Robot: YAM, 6 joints.
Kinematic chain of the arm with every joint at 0, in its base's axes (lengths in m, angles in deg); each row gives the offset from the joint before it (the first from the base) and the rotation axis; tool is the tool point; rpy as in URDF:
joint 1: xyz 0 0 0.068 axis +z
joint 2: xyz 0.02 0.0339 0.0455 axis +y
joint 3: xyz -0.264 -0.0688 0 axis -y
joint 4: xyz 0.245 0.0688 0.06 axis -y
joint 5: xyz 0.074 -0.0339 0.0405 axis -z
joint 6: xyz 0.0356 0 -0.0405 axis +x
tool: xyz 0 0 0 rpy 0 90 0
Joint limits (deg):
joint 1: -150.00..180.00
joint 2: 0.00..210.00
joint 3: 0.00..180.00
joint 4: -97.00..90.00
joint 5: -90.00..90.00
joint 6: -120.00..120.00
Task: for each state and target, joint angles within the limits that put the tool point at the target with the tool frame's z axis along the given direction. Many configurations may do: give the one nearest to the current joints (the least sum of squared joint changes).
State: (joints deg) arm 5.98 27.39 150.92 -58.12 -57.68 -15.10
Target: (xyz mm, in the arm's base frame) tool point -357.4 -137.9 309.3 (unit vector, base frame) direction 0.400 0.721 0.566
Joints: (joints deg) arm 23.76 0.13 136.21 -95.31 -29.92 -15.10
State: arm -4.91 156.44 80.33 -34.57 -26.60 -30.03
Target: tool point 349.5 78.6 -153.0 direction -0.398 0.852 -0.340
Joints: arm 7.56 176.04 103.51 -57.18 -63.77 -30.03
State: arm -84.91 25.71 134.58 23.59 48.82 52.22
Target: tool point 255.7 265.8 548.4 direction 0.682 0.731 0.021
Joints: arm -133.98 53.12 157.98 73.94 0.97 52.22
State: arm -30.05 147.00 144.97 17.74 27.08 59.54
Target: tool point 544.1 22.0 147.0 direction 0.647 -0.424 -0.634
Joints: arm 4.07 140.99 114.17 -19.04 27.96 59.54
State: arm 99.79 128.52 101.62 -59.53 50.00 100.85
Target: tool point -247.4 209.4 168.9 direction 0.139 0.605 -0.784
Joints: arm 143.33 99.49 60.73 -33.58 34.63 100.85
